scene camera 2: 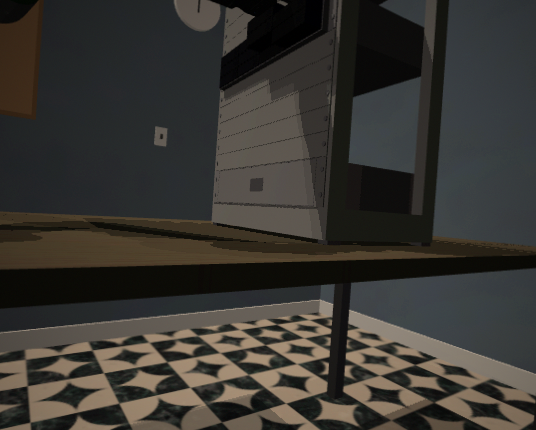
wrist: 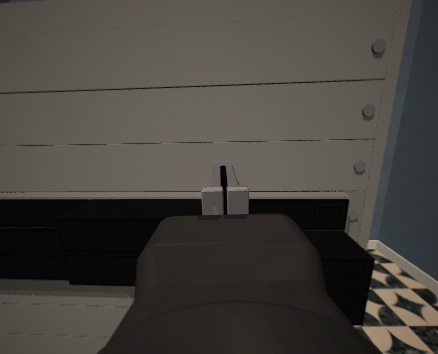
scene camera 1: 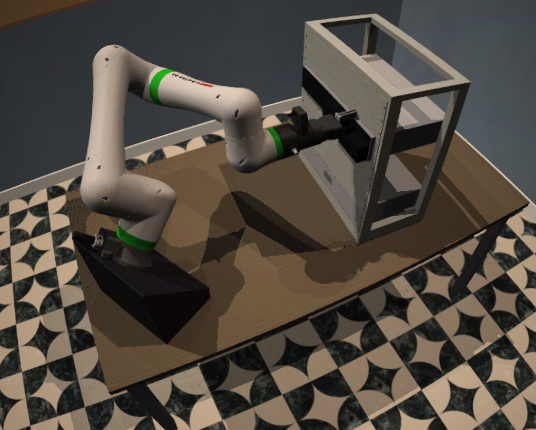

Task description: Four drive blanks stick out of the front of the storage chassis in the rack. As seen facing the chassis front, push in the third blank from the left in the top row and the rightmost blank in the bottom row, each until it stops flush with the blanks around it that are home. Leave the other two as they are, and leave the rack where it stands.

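Frame: origin at the arm's base, x ahead, y up, z right, level; metres.
Seen in the pictures: gripper, fingertip midpoint: (wrist: 223,178) (scene camera 1: 355,113); arm's base at its link origin: (scene camera 1: 127,258).
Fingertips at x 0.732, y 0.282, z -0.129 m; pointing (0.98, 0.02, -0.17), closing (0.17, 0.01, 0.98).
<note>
Offsets run from my fingertips to a thing's top centre. "spot": to the spot under its first point. Level surfaces: height alone.
The storage chassis @[spot: dx -0.032, dy -0.047, dz -0.198 m] (scene camera 1: 320,92) (scene camera 2: 235,70) (wrist: 25,240) is a dark band across the front of the light grey rack (scene camera 1: 384,165) (scene camera 2: 340,150). In the wrist view a dark block @[spot: dx -0.053, dy -0.030, dz -0.082 m] (wrist: 97,235) juts out left of the gripper, and another dark block (wrist: 347,275) juts out at the lower right; seams divide their faces. How many blanks each holds is hard to tell in the dark. My gripper (scene camera 1: 346,116) (wrist: 223,178) is shut and empty, its fingertips close to the chassis's upper edge. Its body hides the middle of the chassis. In scene camera 2 its fingertips cannot be made out.
The rack stands on the wooden table @[dy -0.478 m] (scene camera 1: 175,172) (scene camera 2: 150,255), with light panels and screw heads @[spot: dx +0.019, dy +0.052, dz +0.113 m] (wrist: 368,111) around the chassis. The arm's dark wedge-shaped base (scene camera 1: 175,310) is at the table's other end. A wall clock (scene camera 2: 200,15) hangs behind.
</note>
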